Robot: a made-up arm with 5 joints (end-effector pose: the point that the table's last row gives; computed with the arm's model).
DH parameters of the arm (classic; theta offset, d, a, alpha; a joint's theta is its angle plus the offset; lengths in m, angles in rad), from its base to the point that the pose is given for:
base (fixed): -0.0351 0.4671 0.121 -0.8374
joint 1: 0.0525 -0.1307 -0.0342 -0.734
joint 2: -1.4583 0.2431 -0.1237 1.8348
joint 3: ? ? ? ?
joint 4: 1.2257 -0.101 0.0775 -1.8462
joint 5: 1.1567 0 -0.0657 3.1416
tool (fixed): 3.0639 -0.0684 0 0
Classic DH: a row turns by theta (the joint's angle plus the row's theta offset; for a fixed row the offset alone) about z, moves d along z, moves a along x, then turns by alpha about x.
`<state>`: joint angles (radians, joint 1 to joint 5).
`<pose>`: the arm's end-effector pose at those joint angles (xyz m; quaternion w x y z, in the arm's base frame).
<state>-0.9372 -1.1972 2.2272 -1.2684 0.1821</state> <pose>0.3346 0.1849 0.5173 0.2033 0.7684 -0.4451 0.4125</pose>
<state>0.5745 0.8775 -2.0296 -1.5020 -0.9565</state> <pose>-0.2487 0.1032 0.3360 0.7697 0.3619 0.2781 0.4464</pose>
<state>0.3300 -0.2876 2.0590 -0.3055 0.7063</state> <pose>0.1559 0.2236 0.3738 0.2936 -0.8714 -0.0722 0.3863</pose>
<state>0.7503 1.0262 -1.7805 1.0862 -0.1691</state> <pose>-0.1628 0.1113 0.4662 0.2581 0.9432 -0.0602 -0.2003</pose>
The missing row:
joint 3: -0.3746 -0.0743 0.0206 -2.095
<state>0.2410 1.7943 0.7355 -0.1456 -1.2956</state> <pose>-0.0643 -0.0028 0.3776 0.2981 -0.6242 -0.2875 -0.6625</pose>
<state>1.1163 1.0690 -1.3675 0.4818 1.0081</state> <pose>-0.3026 0.0041 0.5089 0.3088 0.4561 0.8000 -0.2378</pose>
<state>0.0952 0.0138 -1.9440 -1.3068 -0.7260</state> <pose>0.0800 0.2098 0.1349 0.8194 0.2117 -0.3326 0.4161</pose>
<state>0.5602 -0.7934 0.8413 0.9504 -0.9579</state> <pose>0.0762 0.0586 0.2892 0.1423 0.0453 0.2592 0.9542</pose>
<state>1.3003 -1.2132 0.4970 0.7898 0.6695</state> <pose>0.0509 0.1511 0.3060 0.6182 0.0808 0.1257 0.7717</pose>
